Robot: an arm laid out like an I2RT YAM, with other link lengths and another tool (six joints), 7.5 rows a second.
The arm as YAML. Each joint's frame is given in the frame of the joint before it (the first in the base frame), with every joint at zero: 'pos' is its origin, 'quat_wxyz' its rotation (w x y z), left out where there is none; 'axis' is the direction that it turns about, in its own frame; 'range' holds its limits. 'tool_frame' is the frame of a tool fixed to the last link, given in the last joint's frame.
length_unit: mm
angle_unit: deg
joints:
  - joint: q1
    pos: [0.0, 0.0, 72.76]
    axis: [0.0, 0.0, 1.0]
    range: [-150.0, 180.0]
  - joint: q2
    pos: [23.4, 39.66, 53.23]
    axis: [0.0, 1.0, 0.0]
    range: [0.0, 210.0]
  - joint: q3
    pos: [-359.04, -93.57, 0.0]
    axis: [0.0, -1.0, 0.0]
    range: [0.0, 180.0]
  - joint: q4
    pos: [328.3, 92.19, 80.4]
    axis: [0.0, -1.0, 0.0]
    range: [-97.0, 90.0]
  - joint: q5
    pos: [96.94, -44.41, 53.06]
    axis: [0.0, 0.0, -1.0]
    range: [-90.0, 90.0]
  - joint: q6
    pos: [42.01, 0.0, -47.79]
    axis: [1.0, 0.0, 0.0]
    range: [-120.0, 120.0]
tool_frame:
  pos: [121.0, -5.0, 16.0]
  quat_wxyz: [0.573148, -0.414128, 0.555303, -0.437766]
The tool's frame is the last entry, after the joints.
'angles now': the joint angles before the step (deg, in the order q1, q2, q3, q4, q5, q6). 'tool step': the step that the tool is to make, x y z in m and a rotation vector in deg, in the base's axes. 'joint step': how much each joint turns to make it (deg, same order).
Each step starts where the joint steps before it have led.
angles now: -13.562 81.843 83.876 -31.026 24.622 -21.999
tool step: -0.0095 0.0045 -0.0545 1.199 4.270 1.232
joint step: -0.147 -1.862 -8.061 2.023 -1.262 -0.630
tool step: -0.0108 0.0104 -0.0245 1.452 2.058 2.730
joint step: -0.006 -2.109 -4.258 0.117 -2.781 -0.834
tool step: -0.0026 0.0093 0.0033 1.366 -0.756 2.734
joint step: -0.009 -1.236 -0.444 -0.265 -3.111 -0.356
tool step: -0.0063 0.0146 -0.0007 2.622 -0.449 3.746
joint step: 0.010 -1.829 -1.014 -1.015 -4.582 0.051
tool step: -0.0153 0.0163 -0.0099 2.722 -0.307 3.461
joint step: -0.005 -3.301 -3.497 -0.195 -4.398 0.236
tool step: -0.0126 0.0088 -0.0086 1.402 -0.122 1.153
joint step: 0.141 -2.456 -2.797 0.054 -1.631 0.553
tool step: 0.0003 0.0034 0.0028 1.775 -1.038 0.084
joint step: 0.076 -0.250 0.069 0.098 -1.145 1.611
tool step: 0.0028 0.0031 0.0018 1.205 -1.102 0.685
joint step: -0.002 -0.004 -0.154 0.871 -1.379 0.785
